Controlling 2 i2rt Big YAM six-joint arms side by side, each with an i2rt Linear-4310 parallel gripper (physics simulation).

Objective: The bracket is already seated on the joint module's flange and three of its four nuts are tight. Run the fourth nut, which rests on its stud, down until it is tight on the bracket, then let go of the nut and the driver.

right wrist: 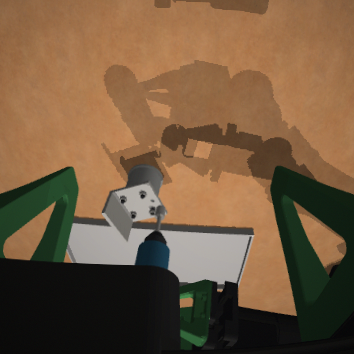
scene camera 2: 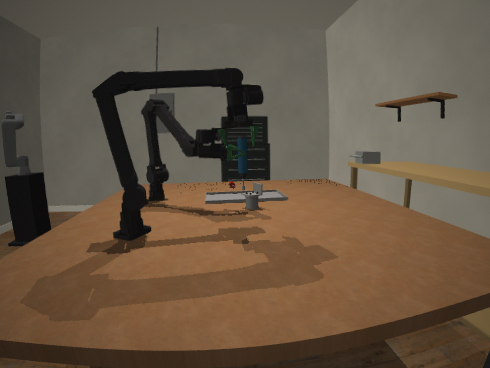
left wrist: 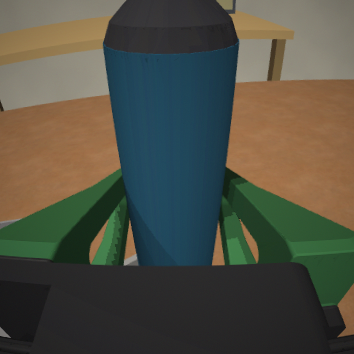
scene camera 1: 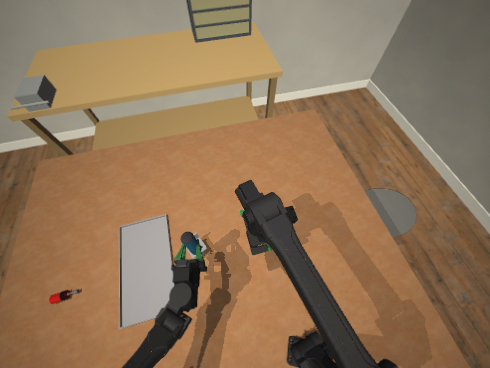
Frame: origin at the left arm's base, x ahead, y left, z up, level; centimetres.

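Where they show: left gripper, fingertip midpoint: (scene camera 2: 245, 153) (left wrist: 173, 177); right gripper, fingertip midpoint: (right wrist: 174, 177) (scene camera 2: 240, 148) (scene camera 1: 254, 234); left arm's base, origin of the base link: (scene camera 2: 156, 198); right arm's base, origin of the base link: (scene camera 2: 132, 233) (scene camera 1: 304, 353).
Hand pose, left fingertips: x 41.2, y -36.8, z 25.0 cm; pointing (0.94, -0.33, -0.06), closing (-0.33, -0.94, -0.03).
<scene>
Things, the pixels of their centre, and the offset from my left fingertips.
- grey joint module, body centre: (right wrist: 141, 191) (scene camera 2: 251, 199) dy +1.5, dx +3.2, dz -21.3 cm
- light grey bracket, body centre: (right wrist: 136, 210) (scene camera 1: 194, 245) (scene camera 2: 251, 190) dy +1.5, dx +3.2, dz -16.8 cm
- nut, body centre: (right wrist: 152, 212) dy +2.8, dx +1.0, dz -17.7 cm
- blue driver, body centre: (left wrist: 173, 251) (right wrist: 148, 278) (scene camera 1: 193, 246) (scene camera 2: 243, 163) dy +0.5, dx -1.0, dz -4.3 cm
- grey tray, body centre: (right wrist: 152, 257) (scene camera 1: 146, 264) (scene camera 2: 244, 196) dy +24.1, dx +6.1, dz -24.2 cm
- red screwdriver, body centre: (scene camera 1: 65, 295) (scene camera 2: 232, 185) dy +56.3, dx +7.1, dz -23.3 cm
The grey joint module (scene camera 2: 251, 202) (right wrist: 146, 174) stands upright, with the light grey bracket (scene camera 2: 258, 188) (right wrist: 132, 204) on top. Four nuts show on the bracket in the right wrist view; the nut (right wrist: 152, 211) nearest the driver is on its stud. My left gripper (scene camera 2: 241, 153) (left wrist: 173, 177) is shut on the blue driver (scene camera 1: 191, 245) (scene camera 2: 242, 162) (left wrist: 172, 125) (right wrist: 152, 254), which is about upright. Its socket (right wrist: 160, 210) is close beside or above that nut in the picture; contact cannot be told. My right gripper (scene camera 1: 256, 232) (scene camera 2: 239, 137) (right wrist: 174, 177) is open and empty, high above the table.
A grey tray (scene camera 1: 145, 280) (scene camera 2: 220, 198) (right wrist: 210, 250) lies beside the module. A red screwdriver (scene camera 1: 60, 297) (scene camera 2: 231, 185) lies beyond the tray. The right arm reaches over the table, close to the left gripper in scene camera 2. A wooden bench (scene camera 1: 150, 65) stands behind.
</scene>
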